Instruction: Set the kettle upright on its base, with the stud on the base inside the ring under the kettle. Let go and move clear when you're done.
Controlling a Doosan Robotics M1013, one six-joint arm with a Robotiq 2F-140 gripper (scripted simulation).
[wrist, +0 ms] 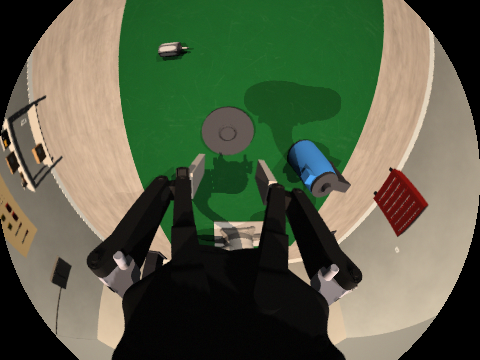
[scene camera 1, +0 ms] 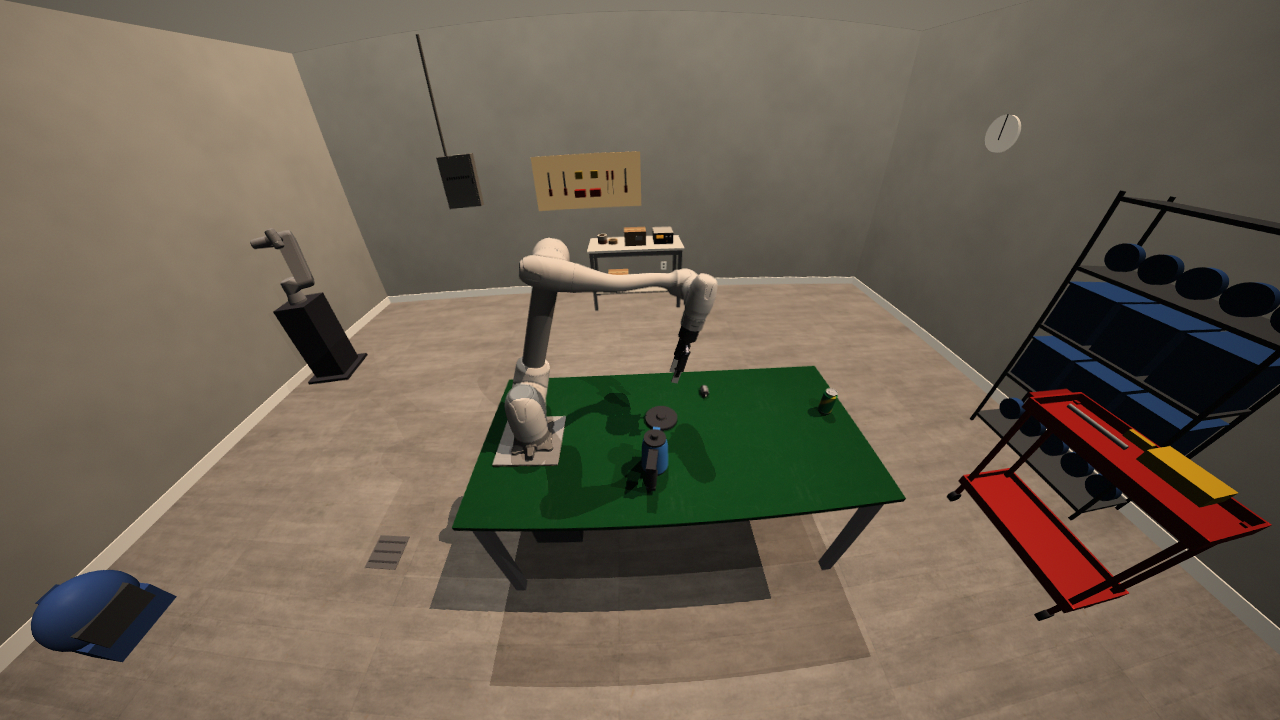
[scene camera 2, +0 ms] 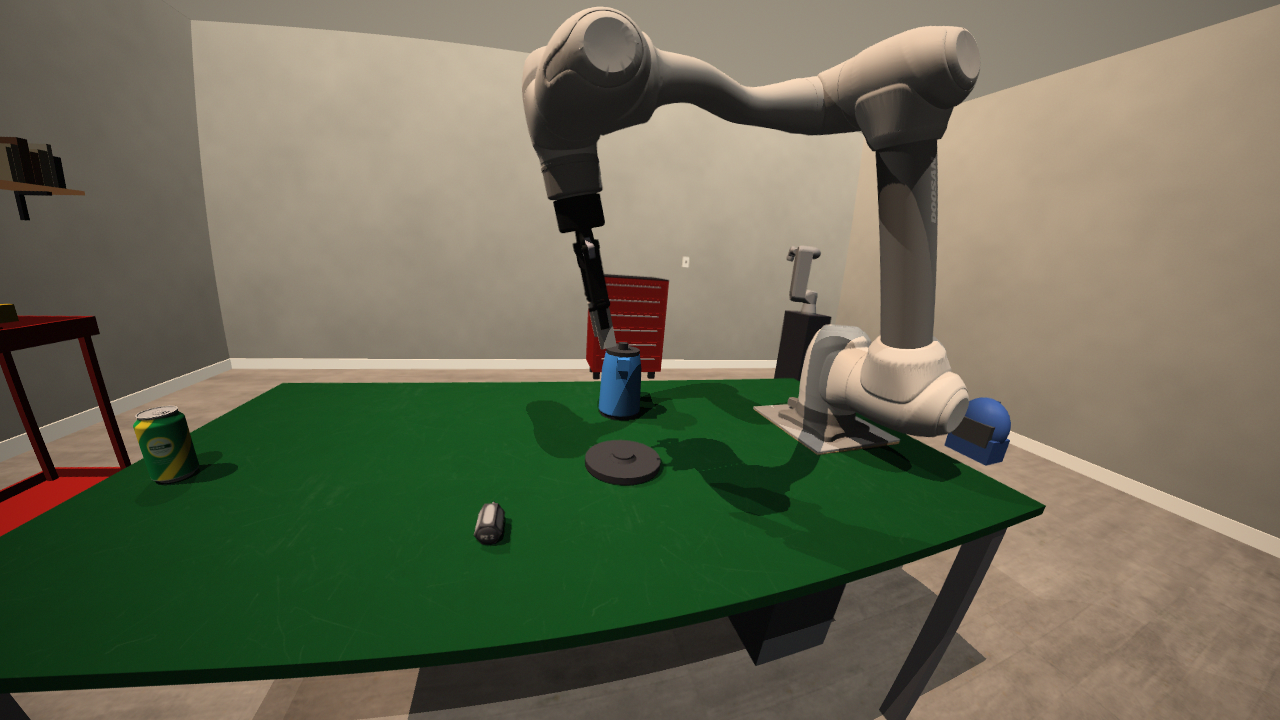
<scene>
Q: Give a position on a round base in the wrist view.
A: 227, 130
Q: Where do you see a round base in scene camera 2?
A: At 637, 463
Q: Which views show the blue kettle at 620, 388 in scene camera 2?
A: The wrist view, scene camera 1 and scene camera 2: all of them.
</scene>
